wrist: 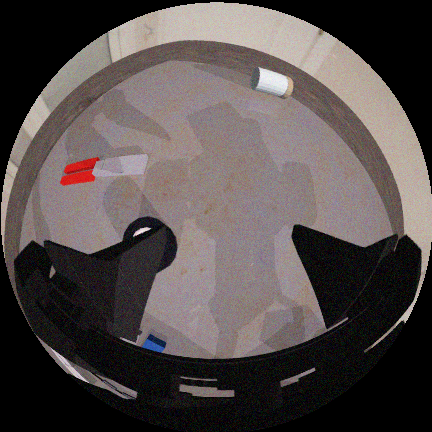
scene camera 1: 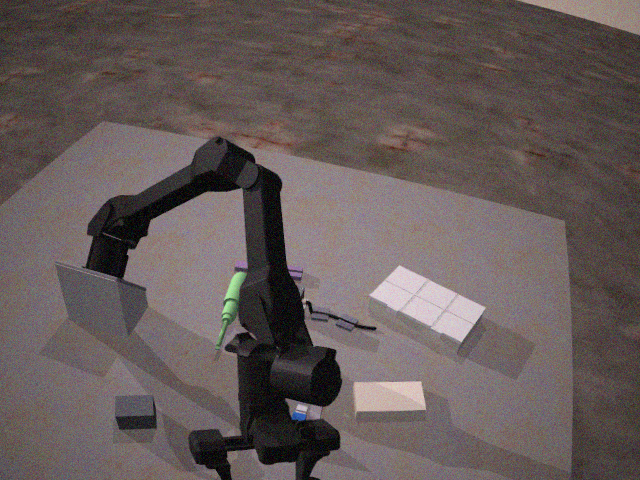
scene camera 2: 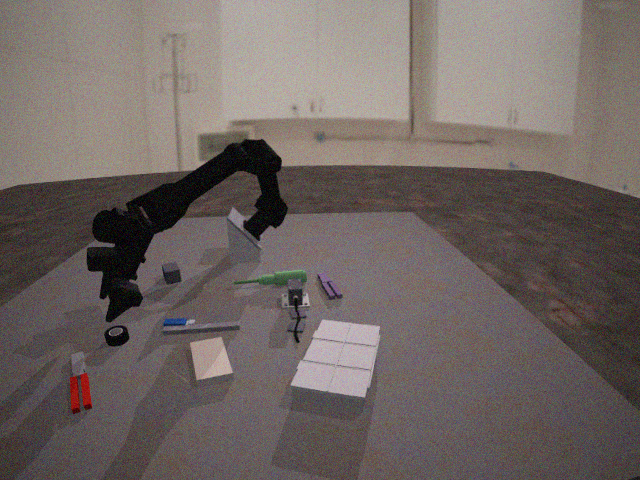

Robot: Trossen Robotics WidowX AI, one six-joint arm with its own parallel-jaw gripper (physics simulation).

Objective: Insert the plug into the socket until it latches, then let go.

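Frame: origin at the arm's base, x ahead, y left, z up, level; metres.
Seen in the pictures: gripper, between the fingertips: (wrist: pixel 231 231) (scene camera 2: pixel 104 309); arm's base, origin of its link: (scene camera 1: pixel 102 274) (scene camera 2: pixel 251 230).
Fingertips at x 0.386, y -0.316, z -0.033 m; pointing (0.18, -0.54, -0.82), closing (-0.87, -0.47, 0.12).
Offsets run from my fingertips to a thing's middle. "spot": to the spot under its first point.
In scene camera 2, a dark grey block, seemingly the plug @[dx -0.064, dy +0.413, dz -0.019 m] (scene camera 2: pixel 295 290), with a black cable (scene camera 2: pixel 297 330) (scene camera 1: pixel 336 316) stands at the socket's pale base plate @[spot: dx -0.043, dy +0.433, dz -0.034 m] (scene camera 2: pixel 305 303). Whether it is latched cannot be told. In scene camera 1 the arm hides most of both; the cable runs right over small grey clips. My gripper (scene camera 1: pixel 264 472) (scene camera 2: pixel 111 315) (wrist: pixel 231 231) is open and empty, away from the plug, above the table near a black ring @[dx +0.052, dy +0.039, dz -0.032 m] (scene camera 2: pixel 116 342) (wrist: pixel 150 221). In the wrist view one finger overlaps the ring. Neither plug nor socket is recognisable in the wrist view.
A green screwdriver @[dx -0.158, dy +0.358, dz -0.024 m] (scene camera 1: pixel 232 297) (scene camera 2: pixel 289 277) and purple tool @[dx -0.127, dy +0.500, dz -0.035 m] (scene camera 2: pixel 329 286) lie beside the socket. Also present are a white tiled box @[dx +0.179, dy +0.462, dz -0.024 m] (scene camera 1: pixel 428 302) (scene camera 2: pixel 338 356), beige block @[dx +0.137, dy +0.243, dz -0.034 m] (scene camera 1: pixel 388 397) (scene camera 2: pixel 210 357), blue piece @[dx +0.007, dy +0.164, dz -0.035 m] (scene camera 2: pixel 174 321) (wrist: pixel 154 343), red-handled tool @[dx +0.179, dy +0.010, dz -0.036 m] (scene camera 2: pixel 80 390) (wrist: pixel 80 172) and dark block @[dx -0.231, dy +0.096, dz -0.024 m] (scene camera 1: pixel 135 411) (scene camera 2: pixel 171 272).
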